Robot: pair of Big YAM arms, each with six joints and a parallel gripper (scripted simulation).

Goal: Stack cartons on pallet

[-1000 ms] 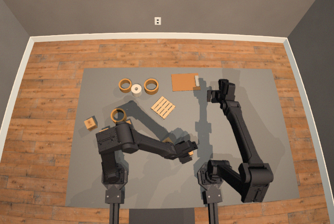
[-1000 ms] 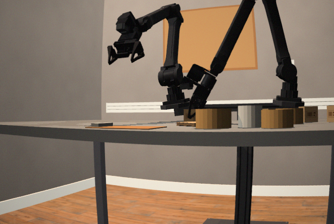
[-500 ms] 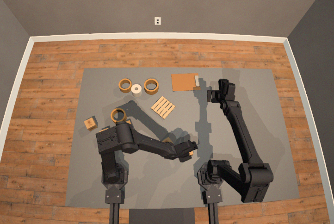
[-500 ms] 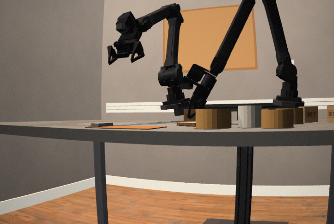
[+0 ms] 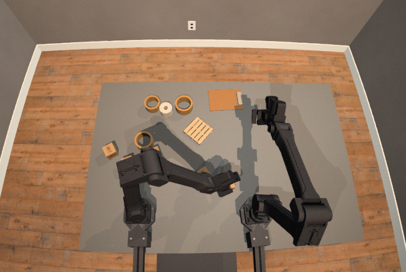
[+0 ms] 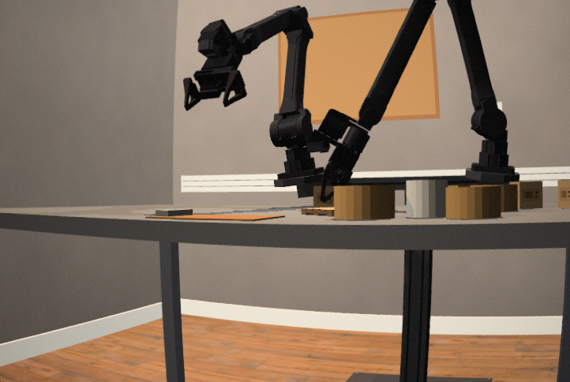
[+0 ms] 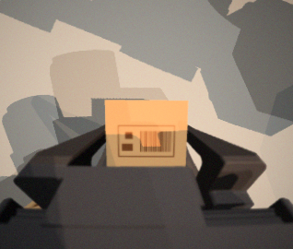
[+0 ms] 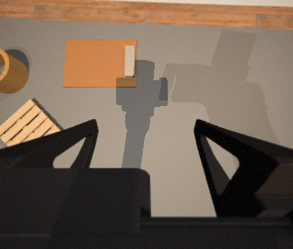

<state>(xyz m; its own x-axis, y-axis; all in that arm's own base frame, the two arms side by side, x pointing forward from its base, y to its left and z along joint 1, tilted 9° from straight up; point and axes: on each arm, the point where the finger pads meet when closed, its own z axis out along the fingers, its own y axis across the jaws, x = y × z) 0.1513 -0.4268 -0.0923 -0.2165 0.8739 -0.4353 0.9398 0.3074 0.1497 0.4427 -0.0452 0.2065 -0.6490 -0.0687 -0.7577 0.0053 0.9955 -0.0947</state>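
My left hand is 31 cm short of the wooden pallet, 15 cm to the right of it and 2 cm above it. Round my left hand: carton right at my left hand.
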